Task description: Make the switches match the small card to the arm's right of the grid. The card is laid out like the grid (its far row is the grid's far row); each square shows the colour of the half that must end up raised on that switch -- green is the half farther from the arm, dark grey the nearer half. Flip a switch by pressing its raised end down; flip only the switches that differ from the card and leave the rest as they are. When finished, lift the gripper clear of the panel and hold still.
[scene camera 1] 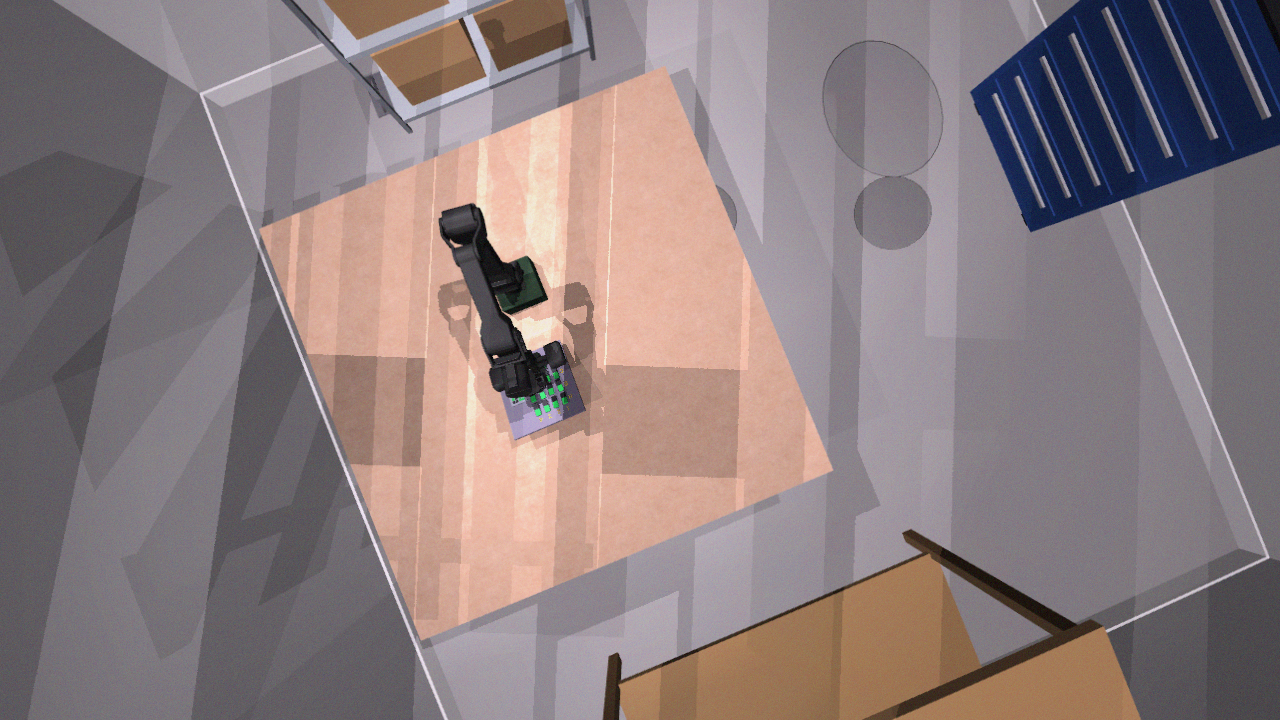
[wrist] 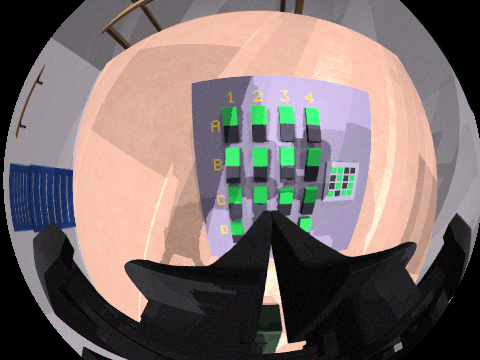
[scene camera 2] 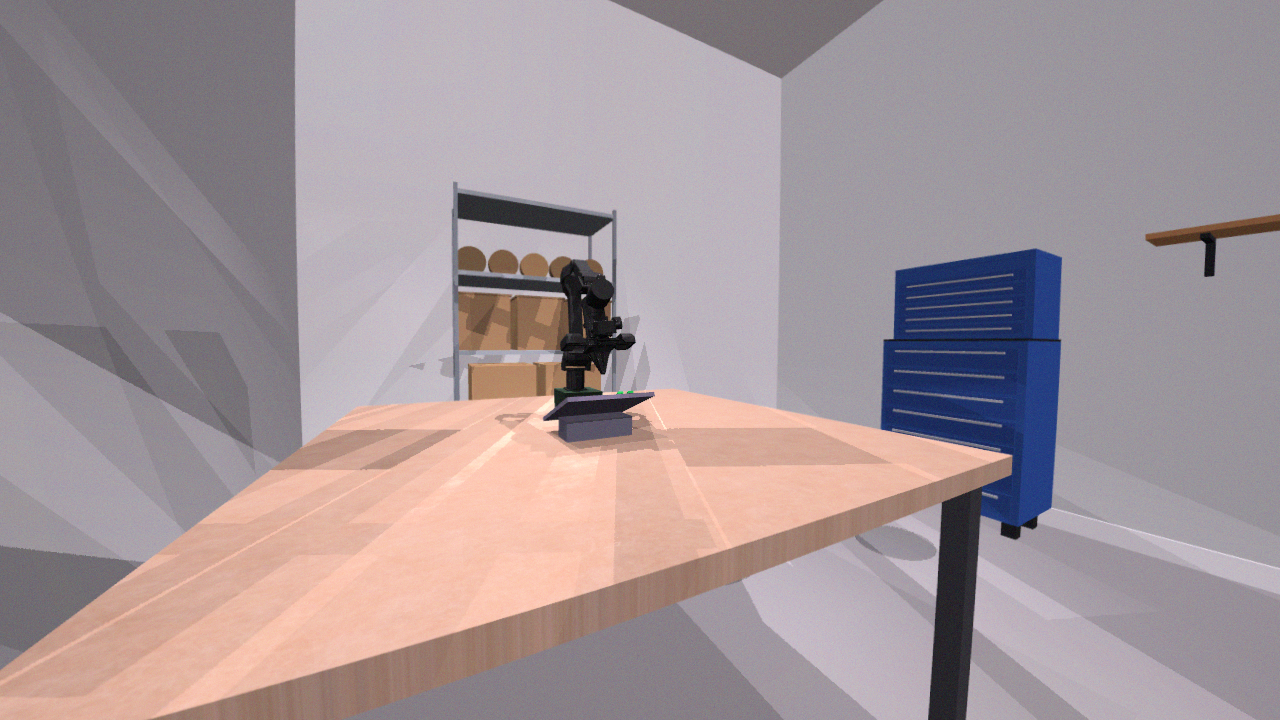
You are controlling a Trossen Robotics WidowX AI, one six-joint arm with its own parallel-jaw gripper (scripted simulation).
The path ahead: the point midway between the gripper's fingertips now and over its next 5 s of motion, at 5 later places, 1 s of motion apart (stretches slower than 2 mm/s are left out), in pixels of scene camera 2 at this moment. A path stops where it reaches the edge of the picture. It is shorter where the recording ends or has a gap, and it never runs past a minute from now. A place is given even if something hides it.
My gripper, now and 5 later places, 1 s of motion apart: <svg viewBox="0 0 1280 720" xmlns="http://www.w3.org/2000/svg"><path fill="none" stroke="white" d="M603 374L604 398L604 401L603 399L595 391L596 400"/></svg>
